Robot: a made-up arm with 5 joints.
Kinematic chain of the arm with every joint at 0, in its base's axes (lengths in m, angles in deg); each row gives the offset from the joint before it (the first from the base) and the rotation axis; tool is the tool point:
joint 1: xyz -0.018 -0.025 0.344 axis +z
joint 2: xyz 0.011 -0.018 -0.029 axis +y
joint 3: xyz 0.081 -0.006 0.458 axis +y
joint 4: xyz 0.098 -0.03 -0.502 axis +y
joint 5: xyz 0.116 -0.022 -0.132 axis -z
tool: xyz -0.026 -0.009 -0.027
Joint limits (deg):
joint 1: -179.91..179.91
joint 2: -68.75..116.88
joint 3: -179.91..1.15
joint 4: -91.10..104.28
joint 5: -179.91..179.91
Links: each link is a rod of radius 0.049 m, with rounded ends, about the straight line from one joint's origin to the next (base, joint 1, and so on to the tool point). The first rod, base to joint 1, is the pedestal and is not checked.
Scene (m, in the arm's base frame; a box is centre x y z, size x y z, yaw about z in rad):
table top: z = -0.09
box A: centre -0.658 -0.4 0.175 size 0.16 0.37 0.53 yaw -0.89
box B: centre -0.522 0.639 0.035 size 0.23 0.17 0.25 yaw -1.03
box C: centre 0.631 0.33 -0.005 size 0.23 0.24 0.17 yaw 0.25
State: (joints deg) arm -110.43 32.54 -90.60 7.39 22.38
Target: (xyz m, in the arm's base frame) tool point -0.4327 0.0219 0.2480
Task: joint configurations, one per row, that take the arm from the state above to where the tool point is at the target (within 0.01 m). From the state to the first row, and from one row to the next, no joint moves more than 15 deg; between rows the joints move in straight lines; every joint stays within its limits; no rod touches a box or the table.
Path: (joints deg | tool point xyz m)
1: -123.19 18.83 -81.64 6.92 23.84 | -0.5768 -0.7446 0.5643
2: -135.95 5.13 -72.68 6.45 25.29 | -0.6553 -0.5399 0.6636
3: -148.71 -8.58 -63.72 5.97 26.75 | -0.6640 -0.3330 0.7381
4: -161.47 -22.28 -54.76 5.50 28.20 | -0.6120 -0.1485 0.7864
5: -166.30 -19.45 -43.16 17.15 25.23 | -0.6194 -0.0964 0.5816
6: -171.14 -16.62 -31.57 28.79 22.26 | -0.5565 -0.0336 0.3948
7: -175.97 -13.78 -19.98 40.44 19.29 | -0.4327 0.0219 0.2480

